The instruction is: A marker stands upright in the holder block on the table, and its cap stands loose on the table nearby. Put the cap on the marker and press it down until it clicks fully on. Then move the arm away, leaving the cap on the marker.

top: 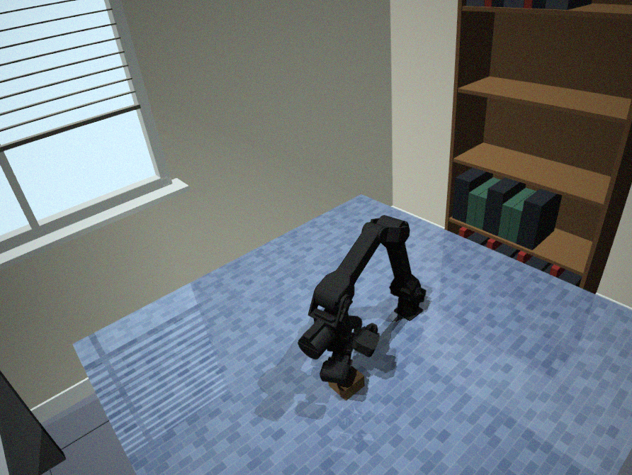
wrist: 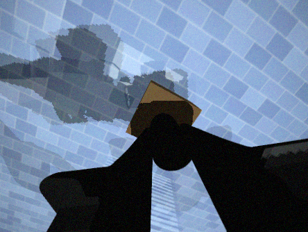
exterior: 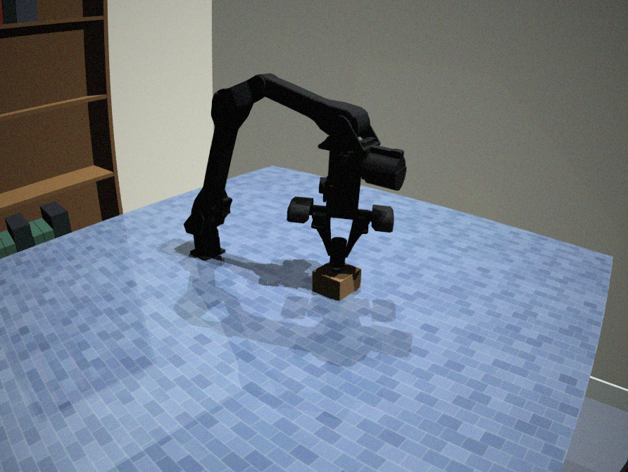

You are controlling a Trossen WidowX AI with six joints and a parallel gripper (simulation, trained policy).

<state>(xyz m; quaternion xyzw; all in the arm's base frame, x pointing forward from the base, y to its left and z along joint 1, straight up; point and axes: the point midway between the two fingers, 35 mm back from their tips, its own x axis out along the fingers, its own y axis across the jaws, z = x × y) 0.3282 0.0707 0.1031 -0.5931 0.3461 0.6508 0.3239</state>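
Right now the black marker cap is 10 mm above my gripper tip. The rest, counted from my gripper tip: brown holder block: 50 mm below.
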